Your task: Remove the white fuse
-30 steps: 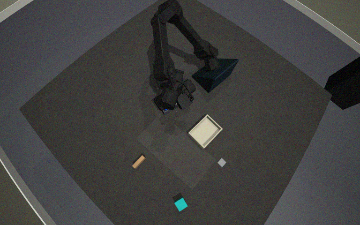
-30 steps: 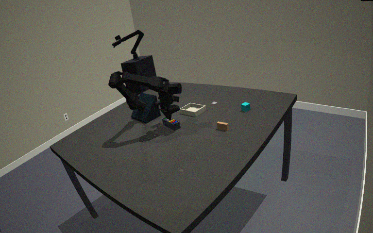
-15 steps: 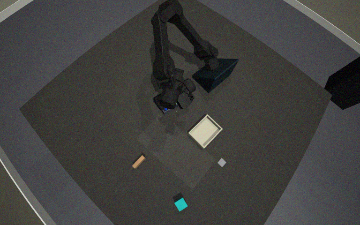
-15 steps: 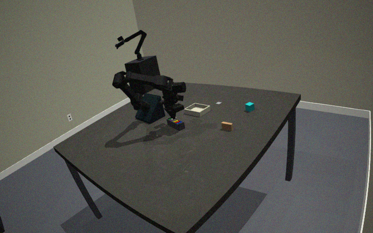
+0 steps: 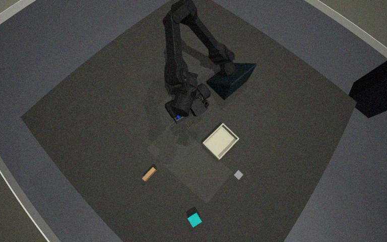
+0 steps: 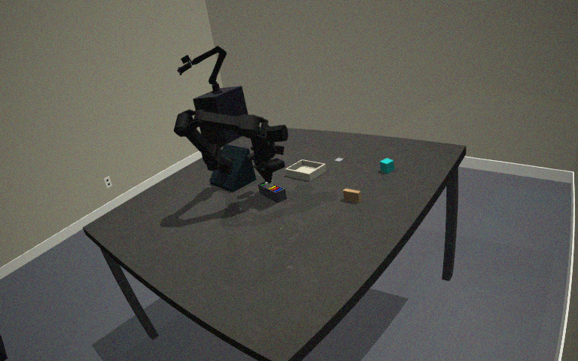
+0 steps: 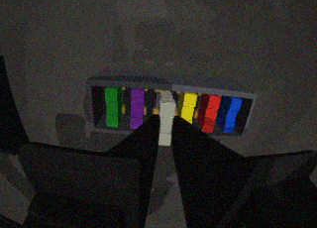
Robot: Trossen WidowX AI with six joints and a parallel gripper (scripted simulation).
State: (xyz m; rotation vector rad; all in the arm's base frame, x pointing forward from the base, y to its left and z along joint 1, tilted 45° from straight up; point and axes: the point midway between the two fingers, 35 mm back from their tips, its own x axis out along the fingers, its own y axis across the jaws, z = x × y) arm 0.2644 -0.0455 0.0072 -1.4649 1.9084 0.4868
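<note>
Right now the cream tray is 200 mm to the left of my gripper tip, 50 mm below it and 10 mm ahead of it. The rest, counted from my gripper tip: tan block (320 mm ahead, 60 mm to the left, 40 mm below); white fuse (10 mm below); small grey square (350 mm to the left, 80 mm ahead, 50 mm below).
</note>
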